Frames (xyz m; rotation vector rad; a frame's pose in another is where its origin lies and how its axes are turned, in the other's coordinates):
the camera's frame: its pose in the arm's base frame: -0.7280 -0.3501 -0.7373 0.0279 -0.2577 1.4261
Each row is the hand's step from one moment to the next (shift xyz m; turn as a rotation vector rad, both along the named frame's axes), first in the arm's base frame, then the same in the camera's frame.
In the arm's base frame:
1: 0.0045 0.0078 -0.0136 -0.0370 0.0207 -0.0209
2: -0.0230 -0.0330 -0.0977 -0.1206 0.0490 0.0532
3: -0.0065 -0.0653 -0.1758 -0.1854 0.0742 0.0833
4: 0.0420 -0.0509 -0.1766 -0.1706 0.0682 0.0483
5: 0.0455 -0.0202 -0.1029 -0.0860 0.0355 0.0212
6: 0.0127 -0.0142 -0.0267 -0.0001 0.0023 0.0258
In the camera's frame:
1: 0.0055 -0.0014 -0.0153 0.0116 0.0421 -0.0180
2: -0.0538 0.0308 -0.0856 0.0433 0.1183 0.0625
3: -0.0983 0.0203 -0.1585 0.0658 0.1815 0.0978
4: -0.0786 -0.0249 -0.1696 0.0550 0.1708 0.0624
5: -0.0340 -0.0337 -0.1038 0.0282 0.0867 0.0282
6: -0.0174 -0.0110 -0.0255 0.0072 -0.0030 0.0247

